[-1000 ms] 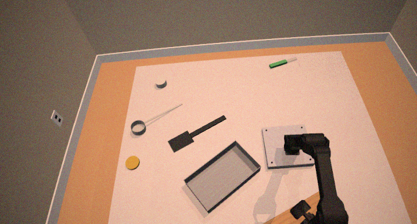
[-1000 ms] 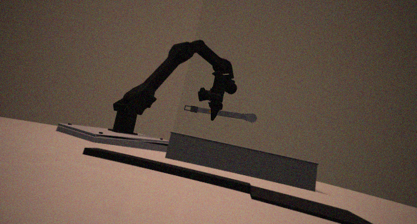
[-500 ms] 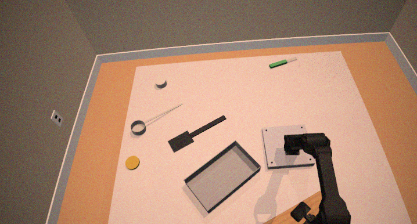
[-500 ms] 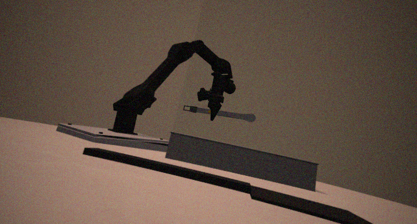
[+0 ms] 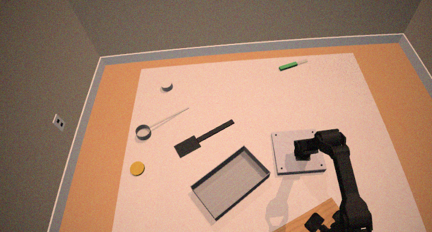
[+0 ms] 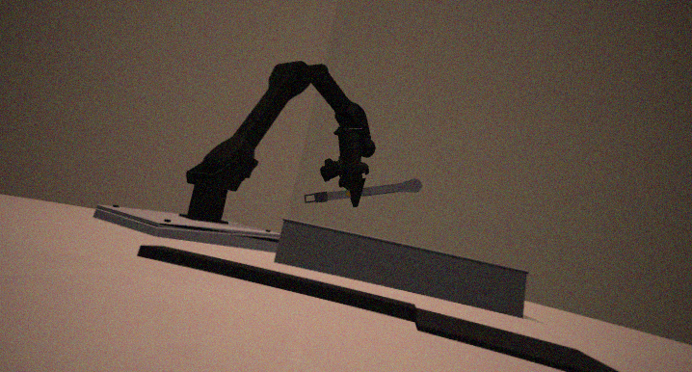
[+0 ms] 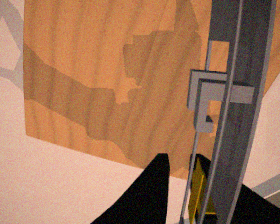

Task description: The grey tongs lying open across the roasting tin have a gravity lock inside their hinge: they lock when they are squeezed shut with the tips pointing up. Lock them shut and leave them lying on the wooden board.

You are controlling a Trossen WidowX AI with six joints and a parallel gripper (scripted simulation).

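My gripper tip is 2 cm past the yellow slider, 2 cm to the left of it and 3 cm below it. Also, from my gripper tip: grey roasting tin: 33 cm ahead, 27 cm to the right, 12 cm below; wooden board: 2 cm to the right, 13 cm below; black spatula: 49 cm ahead, 49 cm to the right, 14 cm below.
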